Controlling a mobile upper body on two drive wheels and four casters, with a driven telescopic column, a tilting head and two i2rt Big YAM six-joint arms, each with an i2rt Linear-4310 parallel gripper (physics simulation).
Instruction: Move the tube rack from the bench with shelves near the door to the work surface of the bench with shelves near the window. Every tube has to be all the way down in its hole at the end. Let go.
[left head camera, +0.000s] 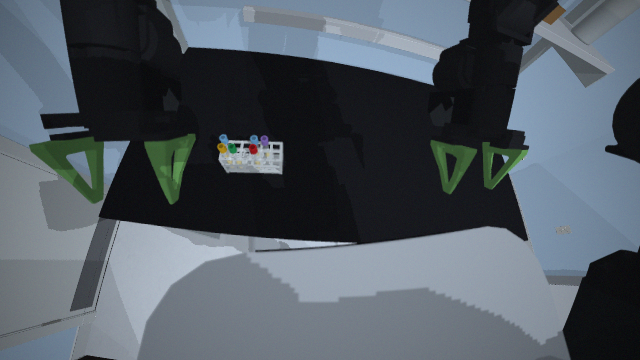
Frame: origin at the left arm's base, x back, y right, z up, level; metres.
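Where they show: left gripper, fingertip midpoint: (135, 202); right gripper, fingertip midpoint: (468, 190).
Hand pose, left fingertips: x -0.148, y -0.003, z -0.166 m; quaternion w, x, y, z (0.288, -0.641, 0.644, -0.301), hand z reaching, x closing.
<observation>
Things, the pixels of their top centre, and the offset from my left fingertips. "spot": a spot on its surface instead. Level surfaces: height alone.
- white tube rack, top centre: (251, 150) dx -0.208, dy +0.088, dz -0.245 m
- black bench top, surface height: dz -0.329 m
- shelf, surface height: dz +0.128 m
- white bottle, surface spot: (607, 20) spot: dx -0.421, dy +1.058, dz +0.194 m
- orange-brown box, surface spot: (554, 15) spot: dx -0.426, dy +0.868, dz +0.148 m
A white tube rack (251, 167) stands on the black bench top (320, 200), left of the middle of the view. Several tubes stand in it, with blue, purple, yellow, green and red caps; how deep they sit cannot be told. My left gripper (134, 200) is open and empty, to the left of the rack, with its inner finger nearest it. My right gripper (470, 190) is open and empty, far to the right of the rack, over the right part of the bench top.
A white rail (345, 27) runs along the blue wall behind the bench. Part of a shelf (575, 42) with a white bottle (607, 20) and an orange-brown box (554, 15) shows at the upper right. My pale grey base (350, 325) fills the lower middle, close to the bench's front edge.
</observation>
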